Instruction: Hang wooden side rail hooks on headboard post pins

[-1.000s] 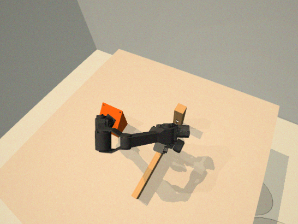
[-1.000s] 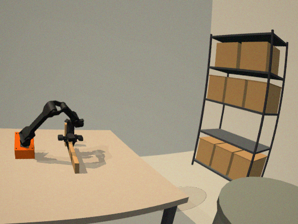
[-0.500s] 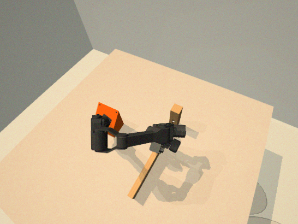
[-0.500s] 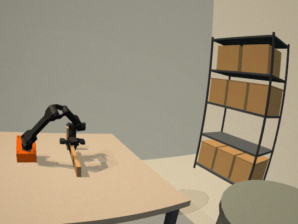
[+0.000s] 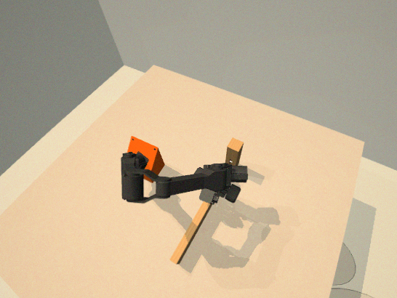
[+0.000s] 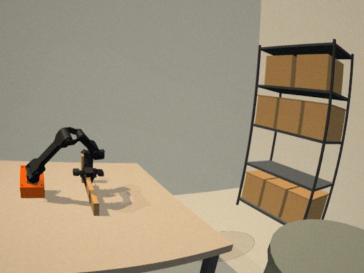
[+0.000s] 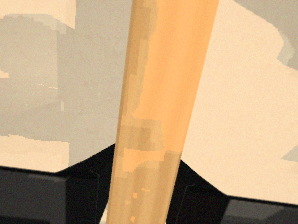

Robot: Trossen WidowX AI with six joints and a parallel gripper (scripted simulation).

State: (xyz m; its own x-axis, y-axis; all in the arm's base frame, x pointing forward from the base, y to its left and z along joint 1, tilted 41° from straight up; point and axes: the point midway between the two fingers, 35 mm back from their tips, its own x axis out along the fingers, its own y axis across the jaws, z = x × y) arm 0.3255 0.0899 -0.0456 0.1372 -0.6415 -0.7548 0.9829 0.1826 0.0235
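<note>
Now: the headboard post 20 mm behind my gripper tip, 160 mm to the left of it and 40 mm above it.
</note>
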